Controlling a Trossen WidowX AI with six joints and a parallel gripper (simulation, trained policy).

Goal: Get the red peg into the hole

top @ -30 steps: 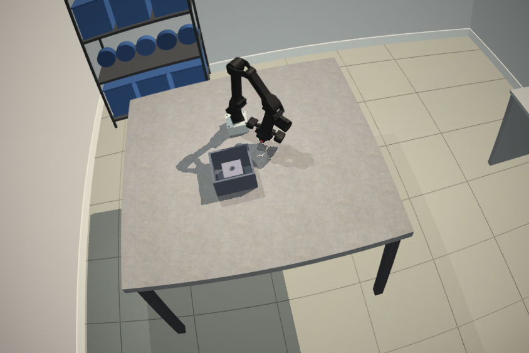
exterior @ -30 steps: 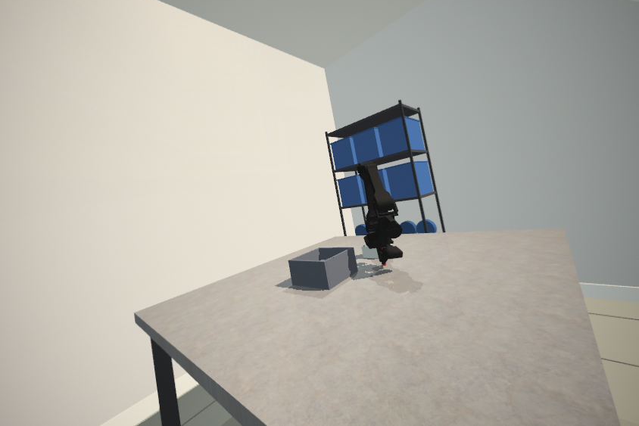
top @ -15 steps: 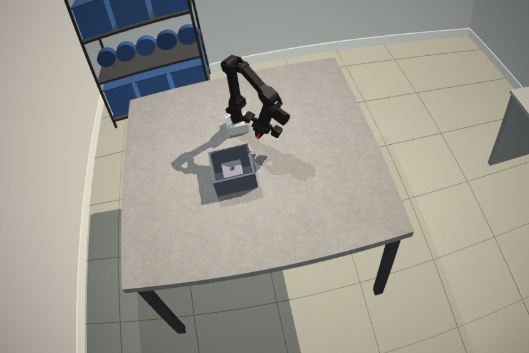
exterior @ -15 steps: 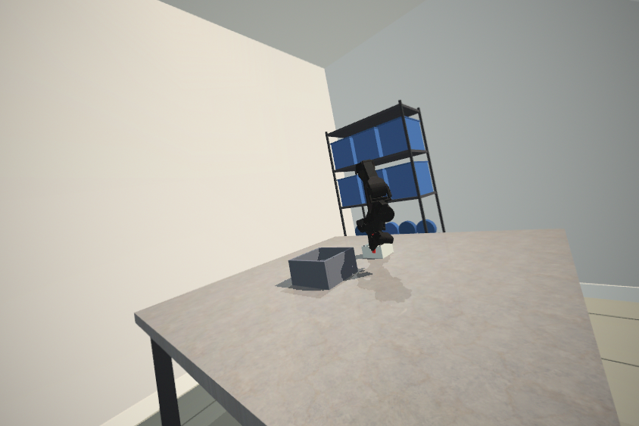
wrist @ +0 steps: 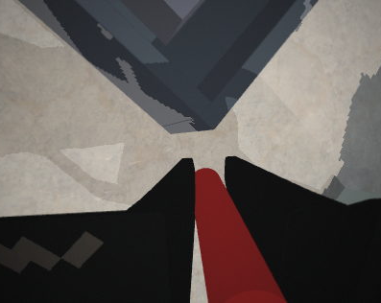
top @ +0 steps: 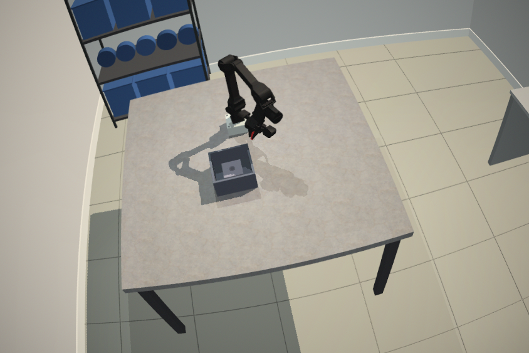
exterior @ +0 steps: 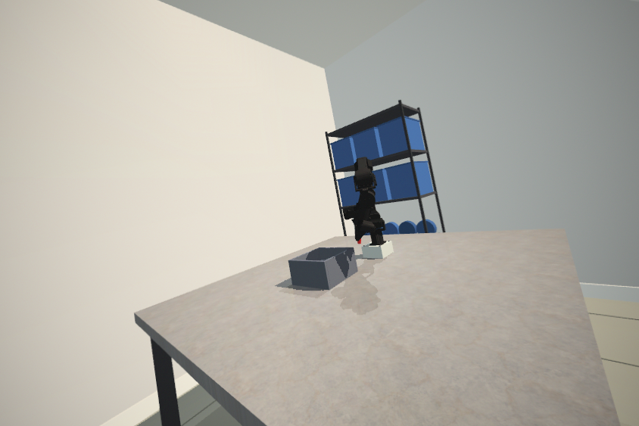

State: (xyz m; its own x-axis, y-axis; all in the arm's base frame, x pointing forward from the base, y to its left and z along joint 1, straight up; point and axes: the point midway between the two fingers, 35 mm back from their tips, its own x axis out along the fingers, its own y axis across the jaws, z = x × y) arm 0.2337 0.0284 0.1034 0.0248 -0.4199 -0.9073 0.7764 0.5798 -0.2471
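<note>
Right now the plate is 130 mm to the right of my gripper tip, 80 mm below it and 80 mm ahead of it. Round my gripper tip: red peg (20 mm to the left, 20 mm above); dark grey box (130 mm to the right, 100 mm below, 80 mm ahead).
</note>
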